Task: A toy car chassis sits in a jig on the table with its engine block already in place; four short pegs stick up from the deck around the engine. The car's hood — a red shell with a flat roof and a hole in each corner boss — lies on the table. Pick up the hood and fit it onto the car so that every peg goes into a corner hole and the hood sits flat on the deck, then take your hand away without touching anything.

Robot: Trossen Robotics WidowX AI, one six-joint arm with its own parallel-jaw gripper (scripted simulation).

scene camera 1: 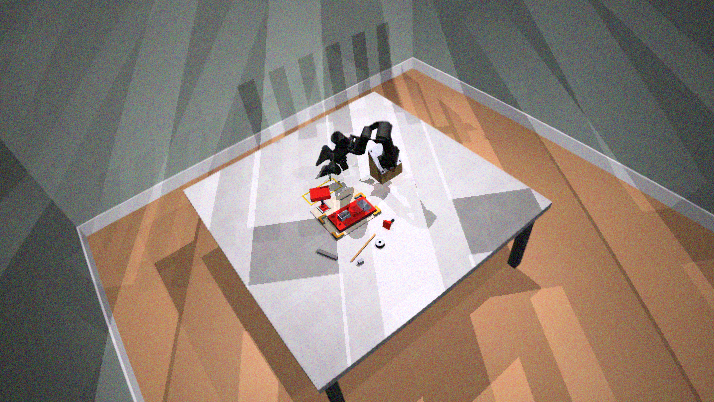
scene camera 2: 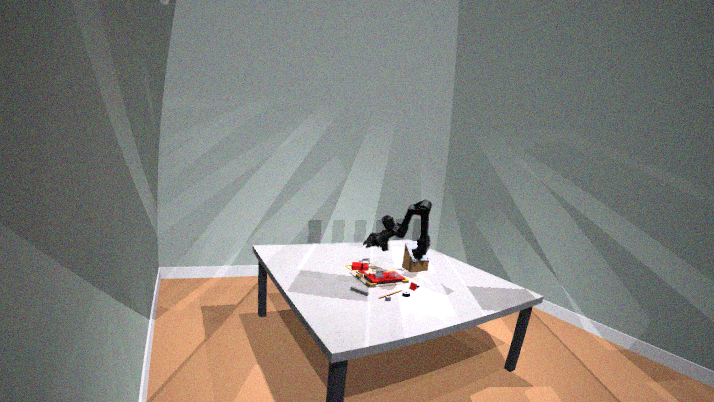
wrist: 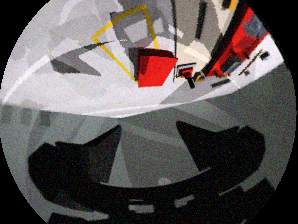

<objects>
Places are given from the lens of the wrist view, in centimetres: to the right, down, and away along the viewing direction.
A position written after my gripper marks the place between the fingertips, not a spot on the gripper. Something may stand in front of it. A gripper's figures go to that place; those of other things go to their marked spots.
my gripper [wrist: 149,125]: 0, 2, 10
red hood [wrist: 154,65]: 1, -9, 11
</objects>
